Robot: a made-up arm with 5 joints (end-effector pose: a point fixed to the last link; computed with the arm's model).
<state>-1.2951 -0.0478 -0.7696 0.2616 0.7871</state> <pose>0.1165 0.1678 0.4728 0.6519 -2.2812 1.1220</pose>
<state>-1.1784 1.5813 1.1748 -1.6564 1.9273</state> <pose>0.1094 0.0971 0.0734 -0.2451 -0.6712 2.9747</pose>
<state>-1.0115 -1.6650 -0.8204 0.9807 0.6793</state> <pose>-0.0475 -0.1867 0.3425 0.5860 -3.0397 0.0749</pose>
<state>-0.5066 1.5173 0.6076 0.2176 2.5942</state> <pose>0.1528 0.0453 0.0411 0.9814 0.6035 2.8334</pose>
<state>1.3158 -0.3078 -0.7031 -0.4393 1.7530</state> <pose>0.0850 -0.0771 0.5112 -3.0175 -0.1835 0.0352</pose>
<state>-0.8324 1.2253 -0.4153 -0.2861 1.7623</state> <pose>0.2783 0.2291 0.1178 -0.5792 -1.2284 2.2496</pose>
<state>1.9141 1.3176 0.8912 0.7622 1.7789</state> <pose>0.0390 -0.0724 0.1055 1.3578 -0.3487 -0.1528</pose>
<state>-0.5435 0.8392 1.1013 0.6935 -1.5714</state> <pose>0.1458 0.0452 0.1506 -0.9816 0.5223 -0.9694</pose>
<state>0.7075 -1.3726 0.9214 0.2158 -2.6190</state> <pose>0.0874 -0.0201 0.3368 -1.9598 1.3142 1.8480</pose>
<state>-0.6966 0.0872 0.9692 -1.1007 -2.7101</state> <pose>0.2129 0.1195 0.2646 1.8441 0.2917 -1.5322</pose>
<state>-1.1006 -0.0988 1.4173 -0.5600 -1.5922</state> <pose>0.1228 0.1054 0.2232 0.8054 -0.1633 -0.5100</pose>
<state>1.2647 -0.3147 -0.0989 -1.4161 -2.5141</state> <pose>0.0963 -0.0995 0.4620 1.8326 -2.4155 0.3717</pose>
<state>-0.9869 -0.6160 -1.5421 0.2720 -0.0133</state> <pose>0.0074 -0.0939 0.4924 -1.4283 2.4691 0.2023</pose>
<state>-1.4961 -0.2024 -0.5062 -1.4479 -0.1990</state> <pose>0.0756 0.0883 0.4826 -2.0120 1.6909 0.4632</pose>
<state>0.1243 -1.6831 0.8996 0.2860 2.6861</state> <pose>0.0542 -0.0004 0.3302 -2.4139 -0.4641 1.3907</pose>
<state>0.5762 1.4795 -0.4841 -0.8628 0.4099</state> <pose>0.3185 -0.1658 0.0819 -0.6508 -1.2852 -0.1765</pose>
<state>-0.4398 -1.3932 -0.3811 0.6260 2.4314</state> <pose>-0.0457 -0.0552 0.4236 -2.4840 -1.6970 0.6369</pose>
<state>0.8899 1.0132 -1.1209 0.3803 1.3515</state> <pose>0.2794 -0.2654 0.2564 -1.1621 -0.5968 0.3529</pose>
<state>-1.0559 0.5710 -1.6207 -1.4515 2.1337</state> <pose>0.1462 0.1360 0.4431 1.3817 2.4439 1.4092</pose>
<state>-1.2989 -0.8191 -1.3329 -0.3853 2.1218</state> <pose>0.0245 -0.1599 0.4587 -1.0159 -2.4919 -1.4028</pose>
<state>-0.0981 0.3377 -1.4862 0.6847 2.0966</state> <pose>0.2696 0.0179 0.4645 -1.9160 -1.2993 1.2569</pose>
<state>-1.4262 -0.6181 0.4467 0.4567 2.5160</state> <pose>0.0871 0.1239 0.3634 0.7938 1.3845 -1.9824</pose>
